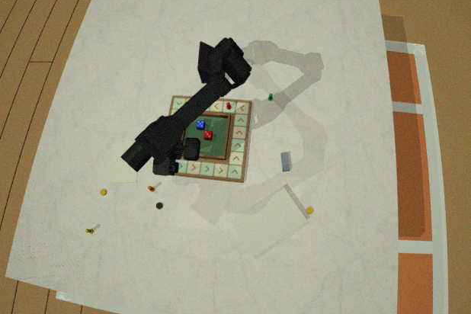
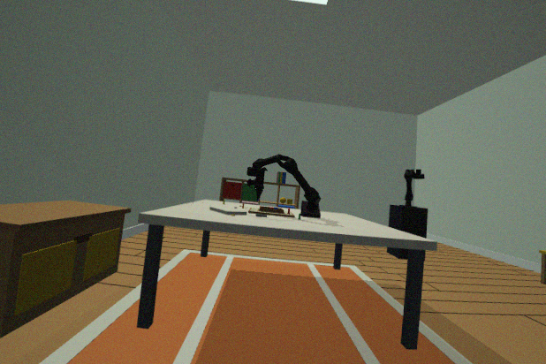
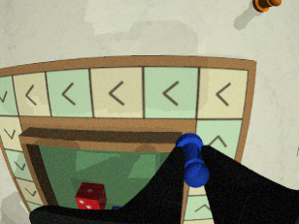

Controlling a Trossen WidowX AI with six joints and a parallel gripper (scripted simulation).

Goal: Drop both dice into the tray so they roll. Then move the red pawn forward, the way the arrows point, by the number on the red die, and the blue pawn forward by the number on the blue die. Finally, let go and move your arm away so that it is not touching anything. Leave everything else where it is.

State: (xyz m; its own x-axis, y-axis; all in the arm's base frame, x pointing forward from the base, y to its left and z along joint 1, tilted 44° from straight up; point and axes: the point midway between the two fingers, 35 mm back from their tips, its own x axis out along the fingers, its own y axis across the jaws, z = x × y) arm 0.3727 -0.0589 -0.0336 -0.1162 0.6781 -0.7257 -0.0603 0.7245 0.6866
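The orange pawn lies 10 cm ahead of my gripper tip, 8 cm to the right of it and 6 cm below it. From my gripper tip the other things lie so: green tray: 10 cm behind, 7 cm to the left, 7 cm below; then black disc: 15 cm ahead, 8 cm below, 4 cm to the right; then blue pawn: 1 cm above.
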